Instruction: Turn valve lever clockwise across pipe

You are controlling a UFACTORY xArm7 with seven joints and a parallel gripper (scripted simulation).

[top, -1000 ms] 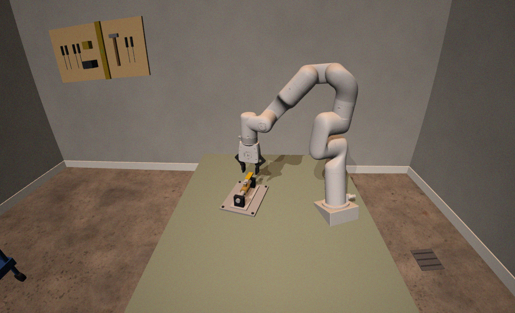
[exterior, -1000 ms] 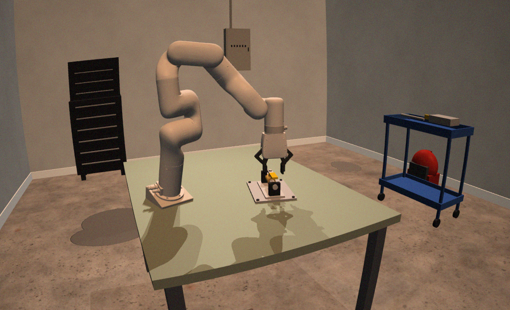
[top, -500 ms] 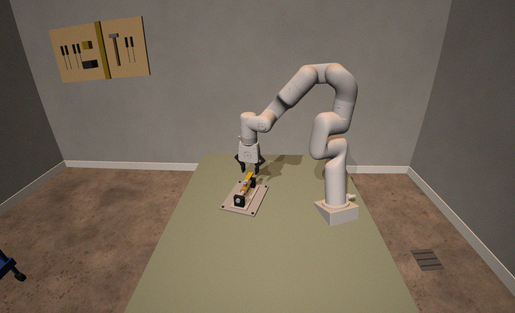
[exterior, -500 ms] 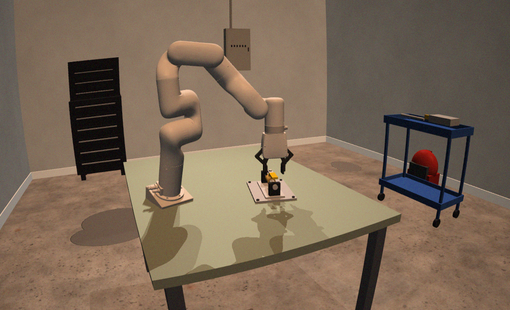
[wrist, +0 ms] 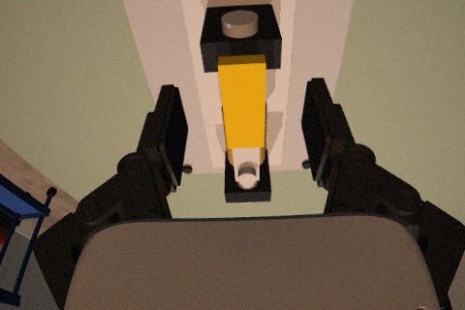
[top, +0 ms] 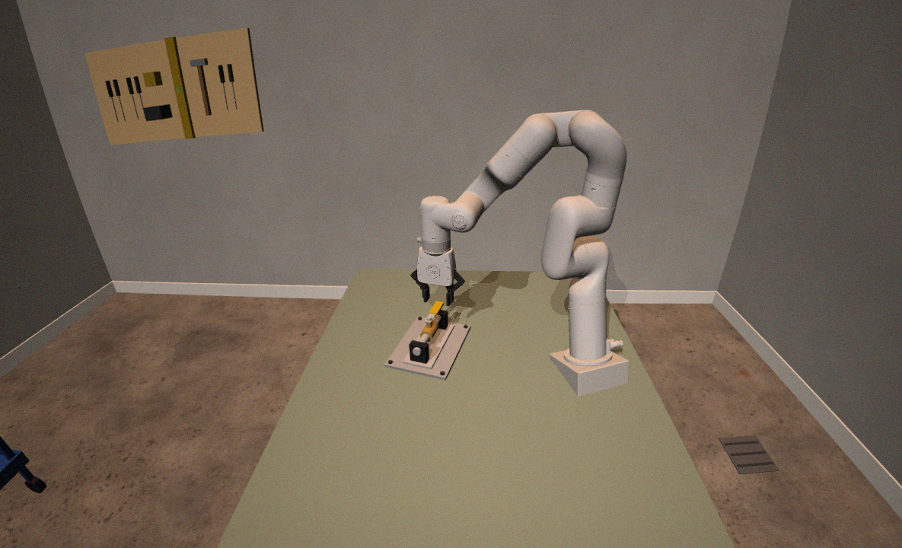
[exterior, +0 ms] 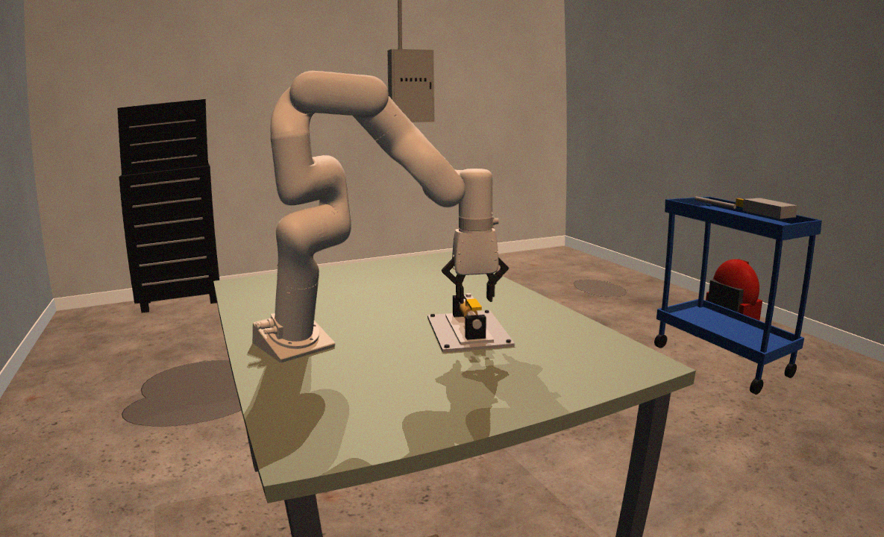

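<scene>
Right now the yellow valve lever is 20 mm ahead of my hand, 40 mm to the left of it and 30 mm below it. Also, from my hand: baseplate 30 mm ahead, 70 mm to the left, 110 mm below.
</scene>
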